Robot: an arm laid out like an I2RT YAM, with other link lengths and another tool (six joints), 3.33 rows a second.
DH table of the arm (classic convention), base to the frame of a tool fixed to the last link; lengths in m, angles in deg. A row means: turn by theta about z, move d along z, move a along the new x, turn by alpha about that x. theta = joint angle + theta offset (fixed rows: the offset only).
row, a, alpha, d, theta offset
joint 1, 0.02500, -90.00, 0.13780, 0.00
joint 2, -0.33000, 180.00, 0.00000, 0.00
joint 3, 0.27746, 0.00, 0.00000, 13.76
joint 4, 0.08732, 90.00, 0.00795, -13.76
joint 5, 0.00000, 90.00, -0.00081, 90.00
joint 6, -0.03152, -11.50, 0.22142, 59.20
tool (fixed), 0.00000, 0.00, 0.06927, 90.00
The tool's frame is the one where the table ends.
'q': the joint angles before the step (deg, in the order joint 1, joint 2, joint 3, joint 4, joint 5, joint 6). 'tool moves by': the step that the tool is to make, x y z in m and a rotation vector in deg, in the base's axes. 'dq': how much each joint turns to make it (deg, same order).
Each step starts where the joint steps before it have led.
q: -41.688 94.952 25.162 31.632 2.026 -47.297
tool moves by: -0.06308 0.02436 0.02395 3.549 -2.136 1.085
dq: -10.678 -16.058 -5.796 -11.694 -11.663 -4.276
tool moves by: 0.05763 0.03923 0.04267 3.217 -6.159 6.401
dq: 6.180 -2.366 4.788 -4.489 -4.370 5.279
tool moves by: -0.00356 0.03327 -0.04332 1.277 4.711 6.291
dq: 1.511 4.143 -1.916 0.509 -2.108 -5.121
